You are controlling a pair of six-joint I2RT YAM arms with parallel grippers.
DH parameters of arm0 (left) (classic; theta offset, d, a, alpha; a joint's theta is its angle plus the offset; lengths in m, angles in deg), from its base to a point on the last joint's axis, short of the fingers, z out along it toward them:
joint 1: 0 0.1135 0.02 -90
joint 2: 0 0 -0.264 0
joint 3: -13.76 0 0.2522 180
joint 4: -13.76 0 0.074 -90
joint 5: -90 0 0 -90
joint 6: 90 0.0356 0 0
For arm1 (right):
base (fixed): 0 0 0 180
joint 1: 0 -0.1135 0.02 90
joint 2: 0 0 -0.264 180
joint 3: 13.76 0 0.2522 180
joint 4: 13.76 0 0.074 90
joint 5: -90 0 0 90
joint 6: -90 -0.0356 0 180
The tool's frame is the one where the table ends.
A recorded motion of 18 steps. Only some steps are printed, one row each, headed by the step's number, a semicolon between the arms.
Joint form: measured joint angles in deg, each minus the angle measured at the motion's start. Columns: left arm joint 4, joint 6, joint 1, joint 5, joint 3, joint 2; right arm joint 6, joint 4, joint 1, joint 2, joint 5, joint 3.
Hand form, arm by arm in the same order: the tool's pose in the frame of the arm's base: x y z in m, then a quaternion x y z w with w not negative. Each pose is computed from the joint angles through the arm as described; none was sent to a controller.
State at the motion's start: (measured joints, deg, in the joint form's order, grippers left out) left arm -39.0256 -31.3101 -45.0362 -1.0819 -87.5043 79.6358; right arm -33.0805 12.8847 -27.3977 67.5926 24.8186 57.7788
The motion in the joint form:
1: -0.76 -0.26 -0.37 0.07 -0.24 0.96; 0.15 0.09 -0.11 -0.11 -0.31 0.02
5: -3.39 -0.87 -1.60 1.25 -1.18 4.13; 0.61 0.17 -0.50 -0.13 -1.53 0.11
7: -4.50 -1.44 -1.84 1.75 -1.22 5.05; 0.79 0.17 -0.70 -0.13 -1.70 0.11
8: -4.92 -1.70 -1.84 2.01 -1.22 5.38; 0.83 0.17 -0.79 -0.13 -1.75 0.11
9: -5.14 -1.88 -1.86 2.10 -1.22 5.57; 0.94 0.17 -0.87 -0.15 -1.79 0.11
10: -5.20 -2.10 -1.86 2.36 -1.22 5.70; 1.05 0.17 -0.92 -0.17 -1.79 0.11
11: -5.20 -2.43 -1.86 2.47 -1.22 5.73; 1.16 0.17 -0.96 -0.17 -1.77 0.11
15: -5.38 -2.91 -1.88 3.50 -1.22 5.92; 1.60 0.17 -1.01 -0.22 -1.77 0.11
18: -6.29 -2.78 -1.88 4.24 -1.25 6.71; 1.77 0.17 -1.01 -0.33 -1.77 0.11
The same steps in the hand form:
1: 0.2135 -0.2175 0.4049 0.10987 0.87037 -0.30474 0.37083; 0.2314 0.1372 0.3343 -0.07907 0.81793 0.42532 0.37926
5: 0.2179 -0.2305 0.3900 0.11220 0.88982 -0.27978 0.34258; 0.2310 0.1382 0.3347 -0.07934 0.81878 0.41830 0.38513
7: 0.2192 -0.2335 0.3838 0.10874 0.89783 -0.26914 0.33111; 0.2306 0.1390 0.3347 -0.08124 0.81874 0.41740 0.38581
8: 0.2201 -0.2341 0.3814 0.10612 0.90093 -0.26449 0.32728; 0.2304 0.1393 0.3347 -0.08193 0.81871 0.41729 0.38585
9: 0.2204 -0.2346 0.3801 0.10474 0.90259 -0.26241 0.32480; 0.2302 0.1396 0.3348 -0.08313 0.81853 0.41701 0.38627
10: 0.2209 -0.2349 0.3793 0.10216 0.90357 -0.26047 0.32447; 0.2300 0.1397 0.3348 -0.08431 0.81832 0.41687 0.38662
11: 0.2211 -0.2349 0.3792 0.09918 0.90400 -0.26058 0.32410; 0.2299 0.1399 0.3348 -0.08547 0.81818 0.41674 0.38678
15: 0.2219 -0.2350 0.3779 0.09203 0.90599 -0.25381 0.32601; 0.2296 0.1400 0.3351 -0.08905 0.81757 0.41556 0.38853
18: 0.2239 -0.2365 0.3726 0.09142 0.91188 -0.24016 0.32005; 0.2292 0.1398 0.3355 -0.09043 0.81692 0.41528 0.38988

